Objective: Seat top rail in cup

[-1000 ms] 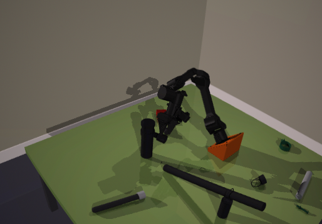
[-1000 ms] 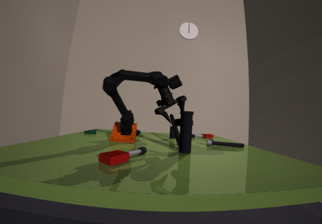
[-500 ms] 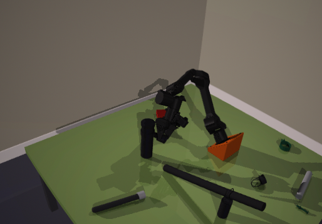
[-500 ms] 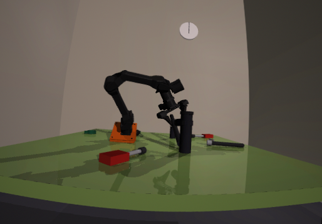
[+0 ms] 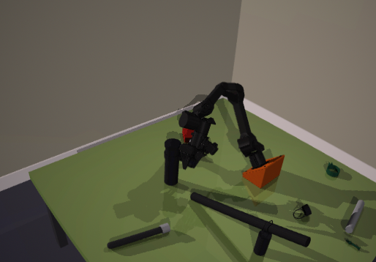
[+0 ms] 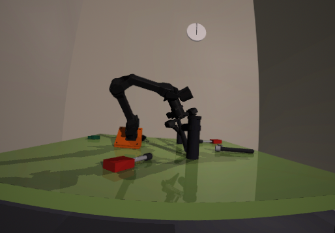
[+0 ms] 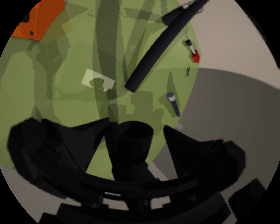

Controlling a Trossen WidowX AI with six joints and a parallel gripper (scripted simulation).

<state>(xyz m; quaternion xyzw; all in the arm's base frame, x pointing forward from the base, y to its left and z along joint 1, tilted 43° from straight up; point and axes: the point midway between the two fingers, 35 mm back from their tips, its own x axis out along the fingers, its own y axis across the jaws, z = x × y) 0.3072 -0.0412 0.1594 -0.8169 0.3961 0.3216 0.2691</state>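
Right now the rail-end cup is 3 cm to the right of my gripper tip, 2 cm above it and 1 cm behind it. Also, from my gripper tip: loop cap (42 cm to the left, 2 cm below, 1 cm ahead); green bolt (69 cm to the left, 29 cm behind, 12 cm below); grey tube (61 cm to the left, 43 cm behind, 11 cm below).
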